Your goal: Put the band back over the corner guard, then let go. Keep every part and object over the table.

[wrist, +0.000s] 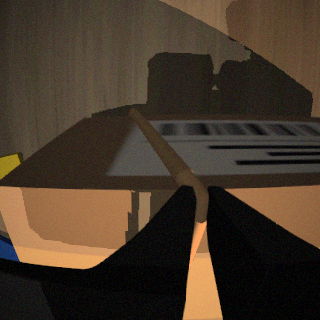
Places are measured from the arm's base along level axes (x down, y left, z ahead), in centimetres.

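Where they show: gripper, between the fingertips: [198, 196].
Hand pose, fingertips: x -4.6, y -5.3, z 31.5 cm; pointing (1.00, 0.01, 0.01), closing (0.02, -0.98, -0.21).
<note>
After its pixels a point has its place.
The band [164, 155] {z 32.6, x -2.7, y -4.2 cm} is a thin tan-brown cord. It runs slantwise over the top of a tan box [75, 220] {z 31.0, x -4.6, y -0.3 cm}, from the far edge to the near edge, and a short lighter length shows below the fingertips. My gripper [198, 196] {z 31.5, x -4.6, y -5.3 cm} is shut on the band at the box's near top edge, with one black fingertip on each side of it. The fingers hide the band's lower part and some of the box's near side. I cannot make out the corner guard for certain in this view.
A grey label [190, 155] {z 31.8, x -1.2, y -5.2 cm} with dark marks lies on the box top. A yellow object [9, 165] {z 29.8, x 9.4, y 13.8 cm} shows at the left edge, and a blue object [7, 250] {z 18.1, x 9.2, y 20.4 cm} lies below it. The wood-grained table [60, 55] {z 39.1, x 10.1, y 4.8 cm} stretches behind, with dark shadows.
</note>
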